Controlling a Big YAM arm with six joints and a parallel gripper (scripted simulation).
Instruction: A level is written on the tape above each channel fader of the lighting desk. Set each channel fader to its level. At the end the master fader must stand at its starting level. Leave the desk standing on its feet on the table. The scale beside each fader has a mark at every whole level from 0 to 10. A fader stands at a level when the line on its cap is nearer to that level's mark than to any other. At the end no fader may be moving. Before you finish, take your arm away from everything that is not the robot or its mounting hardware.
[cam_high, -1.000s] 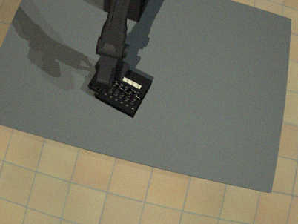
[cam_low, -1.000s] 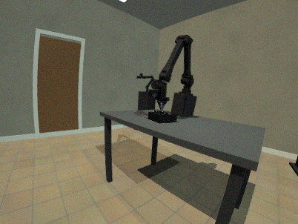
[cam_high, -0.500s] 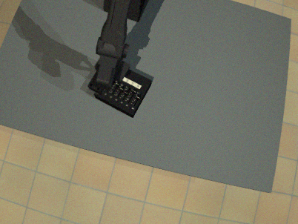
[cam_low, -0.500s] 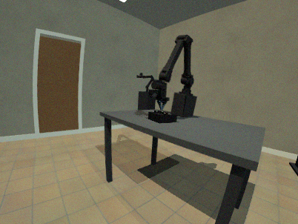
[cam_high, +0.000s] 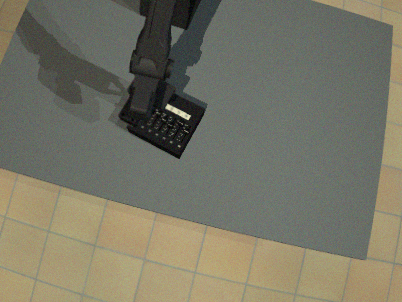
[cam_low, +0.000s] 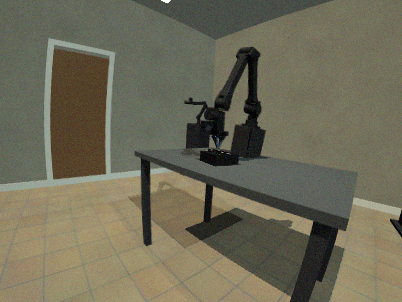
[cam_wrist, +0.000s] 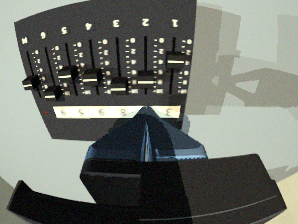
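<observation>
Now: the fader cap 1 40 mm to the right of my hand, 30 mm ahead of it and 20 mm below it. The rest, counted from my hand: master fader cap: 90 mm to the left, 70 mm ahead, 20 mm below; then fader cap 4: 40 mm ahead, 30 mm to the left, 20 mm below; then fader cap 5: 60 mm ahead, 50 mm to the left, 20 mm below.
</observation>
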